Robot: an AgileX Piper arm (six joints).
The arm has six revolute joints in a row. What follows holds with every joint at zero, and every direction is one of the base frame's.
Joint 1 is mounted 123 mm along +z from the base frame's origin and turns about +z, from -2.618 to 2.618 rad.
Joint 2 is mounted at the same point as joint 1 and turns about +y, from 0 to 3.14 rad.
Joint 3 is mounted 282.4 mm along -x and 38.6 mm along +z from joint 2 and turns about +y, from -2.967 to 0 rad.
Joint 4 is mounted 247.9 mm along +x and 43.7 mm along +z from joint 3 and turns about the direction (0.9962, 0, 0.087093), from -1.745 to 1.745 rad.
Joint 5 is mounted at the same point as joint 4 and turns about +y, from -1.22 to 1.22 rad.
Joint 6 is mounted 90.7 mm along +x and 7.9 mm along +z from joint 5 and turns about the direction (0.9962, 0, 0.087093), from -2.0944 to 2.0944 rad.
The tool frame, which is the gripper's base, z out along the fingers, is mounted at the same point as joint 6; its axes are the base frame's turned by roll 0, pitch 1.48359 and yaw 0 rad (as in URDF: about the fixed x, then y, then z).
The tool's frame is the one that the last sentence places.
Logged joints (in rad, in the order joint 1, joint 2, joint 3, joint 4, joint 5, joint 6), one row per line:
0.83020, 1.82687, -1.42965, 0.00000, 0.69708, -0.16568
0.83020, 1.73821, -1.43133, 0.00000, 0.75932, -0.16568
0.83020, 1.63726, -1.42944, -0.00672, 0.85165, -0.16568
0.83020, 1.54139, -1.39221, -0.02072, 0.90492, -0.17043
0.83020, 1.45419, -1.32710, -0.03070, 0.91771, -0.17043
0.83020, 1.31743, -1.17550, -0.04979, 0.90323, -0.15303
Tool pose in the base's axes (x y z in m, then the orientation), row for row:
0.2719, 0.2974, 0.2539, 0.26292, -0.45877, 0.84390, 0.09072
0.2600, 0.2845, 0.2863, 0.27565, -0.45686, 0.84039, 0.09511
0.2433, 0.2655, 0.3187, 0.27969, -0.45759, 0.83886, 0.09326
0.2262, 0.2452, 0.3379, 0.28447, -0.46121, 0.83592, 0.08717
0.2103, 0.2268, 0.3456, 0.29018, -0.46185, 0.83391, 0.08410
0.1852, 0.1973, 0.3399, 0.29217, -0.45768, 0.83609, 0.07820
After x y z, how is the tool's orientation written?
As a quaternion, w x y z.
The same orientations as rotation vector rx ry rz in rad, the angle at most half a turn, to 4 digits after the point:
-1.2408, 2.2825, 0.2454
-1.2277, 2.2583, 0.2556
-1.2271, 2.2496, 0.2501
-1.2338, 2.2363, 0.2332
-1.2320, 2.2245, 0.2243
-1.2197, 2.2281, 0.2084

